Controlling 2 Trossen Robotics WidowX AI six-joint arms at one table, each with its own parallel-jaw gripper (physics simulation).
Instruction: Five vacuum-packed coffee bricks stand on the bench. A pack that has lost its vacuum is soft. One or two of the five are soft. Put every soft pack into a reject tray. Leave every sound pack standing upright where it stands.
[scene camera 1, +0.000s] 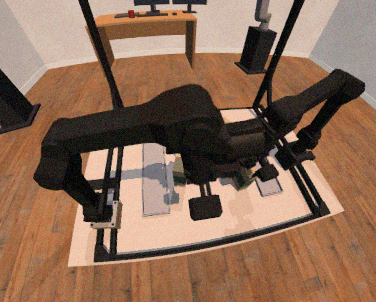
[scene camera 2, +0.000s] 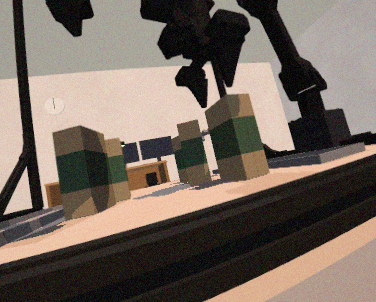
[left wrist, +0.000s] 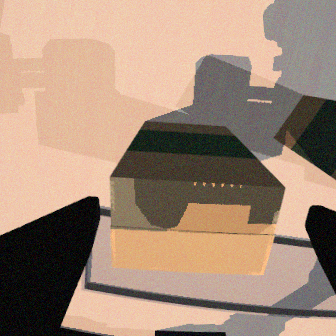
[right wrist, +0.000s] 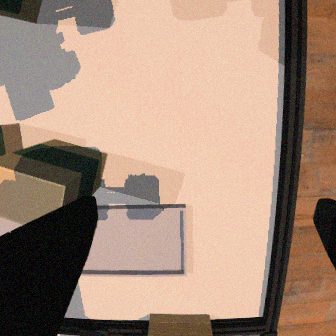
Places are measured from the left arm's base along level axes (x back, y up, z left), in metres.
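Pixels of known places: left gripper, fingertip midpoint: (scene camera 2: 215, 98) (left wrist: 205, 211); right gripper, fingertip midpoint: (scene camera 1: 200, 187) (scene camera 2: 64, 8) (right wrist: 207, 208); left arm's base at its link origin: (scene camera 1: 297, 149) (scene camera 2: 314, 115); right arm's base at its link origin: (scene camera 1: 103, 213).
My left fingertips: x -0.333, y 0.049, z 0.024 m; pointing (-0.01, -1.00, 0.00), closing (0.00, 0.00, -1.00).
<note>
Ahead of a thing's pixels: the offset from my left fingertips to its middle. "spot": to the spot under its first point.
Coffee packs with tan ends and a green band stand upright in scene camera 2: a large near pack @(dx +0.004, dy -0.081, dz +0.003 m) (scene camera 2: 237, 137), a pack @(dx -0.013, dy -0.081, dz -0.135 m) (scene camera 2: 192, 152) behind it with another partly hidden, a left pack @(dx -0.222, dy -0.081, dz -0.089 m) (scene camera 2: 82, 170) and one @(dx -0.183, dy -0.081, dz -0.205 m) (scene camera 2: 118, 170) behind that. None looks clearly soft. My left gripper (scene camera 2: 215, 95) (left wrist: 205, 211) is open and empty, above a pack @(dx +0.004, dy -0.021, dz +0.003 m) (left wrist: 195, 200); another pack @(spot: dx -0.019, dy -0.093, dz -0.094 m) (left wrist: 317, 130) shows at the right edge. My right gripper (right wrist: 207, 208) is open and empty; packs @(dx -0.222, dy -0.021, dz -0.089 m) (right wrist: 40, 192) are at its left finger. Two trays show, left (scene camera 1: 155, 200) (right wrist: 140, 245) and right (scene camera 1: 270, 188) (left wrist: 125, 281).
The right arm (scene camera 1: 110, 127) reaches across scene camera 1 and hides much of the bench. A dark frame bar @(spot: dx -0.191, dy -0.132, dz +0.210 m) (scene camera 1: 215, 245) (scene camera 2: 200, 220) (right wrist: 290, 150) edges the bench. A wooden desk (scene camera 1: 145, 30) with monitors stands beyond. Arm shadows fall across the bench.
</note>
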